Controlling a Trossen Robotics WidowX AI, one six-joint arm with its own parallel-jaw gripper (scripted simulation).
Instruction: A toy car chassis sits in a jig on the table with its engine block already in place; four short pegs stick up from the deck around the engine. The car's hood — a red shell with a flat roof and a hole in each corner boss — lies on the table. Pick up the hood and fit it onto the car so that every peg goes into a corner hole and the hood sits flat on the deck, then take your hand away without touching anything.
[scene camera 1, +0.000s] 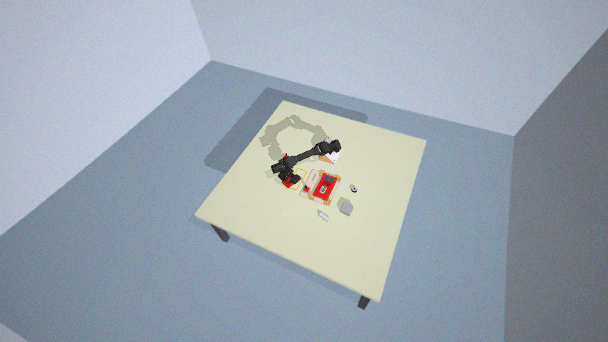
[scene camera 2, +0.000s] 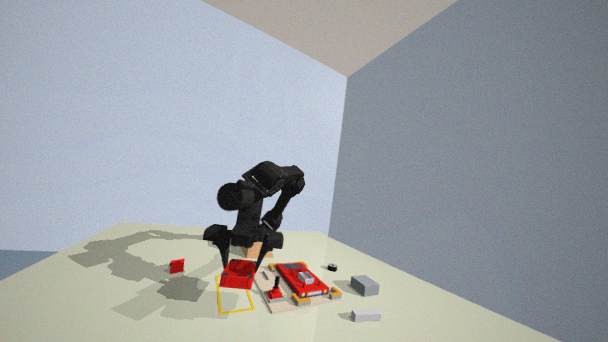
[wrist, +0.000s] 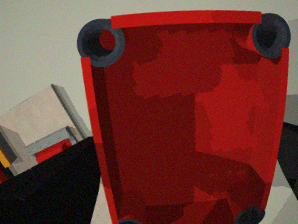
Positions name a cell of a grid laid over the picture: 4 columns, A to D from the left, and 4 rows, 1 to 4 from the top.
Labels:
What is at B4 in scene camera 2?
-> A red hood.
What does my gripper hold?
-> A red hood.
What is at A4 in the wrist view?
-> My gripper.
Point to a red hood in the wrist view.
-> C2

